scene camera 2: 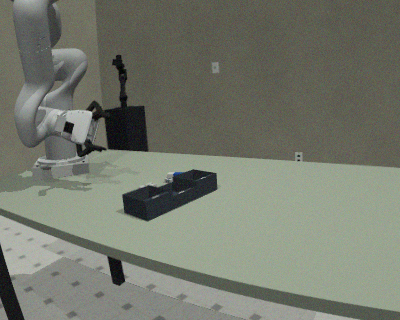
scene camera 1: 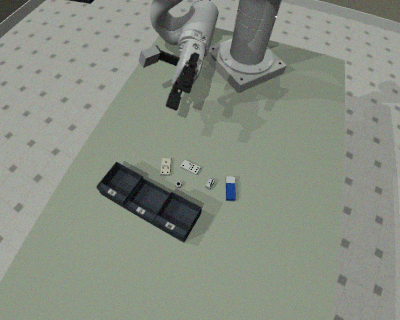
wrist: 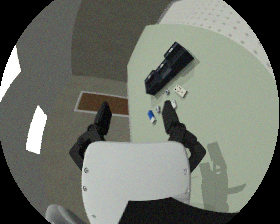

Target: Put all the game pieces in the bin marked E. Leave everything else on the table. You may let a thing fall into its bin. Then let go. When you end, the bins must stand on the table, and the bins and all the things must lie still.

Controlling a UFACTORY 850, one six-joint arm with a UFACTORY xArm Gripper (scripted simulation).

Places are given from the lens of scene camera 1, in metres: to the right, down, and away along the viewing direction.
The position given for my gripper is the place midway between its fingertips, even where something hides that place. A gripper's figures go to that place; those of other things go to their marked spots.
my gripper (scene camera 1: 177,99): -0.06, -0.14, 0.63
dark three-part bin (scene camera 1: 181,212): -0.05, 0.13, 0.66
